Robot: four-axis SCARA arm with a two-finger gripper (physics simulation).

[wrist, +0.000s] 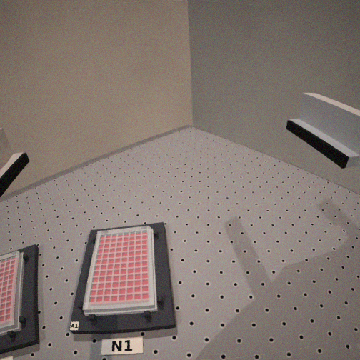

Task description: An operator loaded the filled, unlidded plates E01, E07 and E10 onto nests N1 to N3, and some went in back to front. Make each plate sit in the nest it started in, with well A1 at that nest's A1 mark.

Note:
The picture shows: my gripper and a dark nest N1.

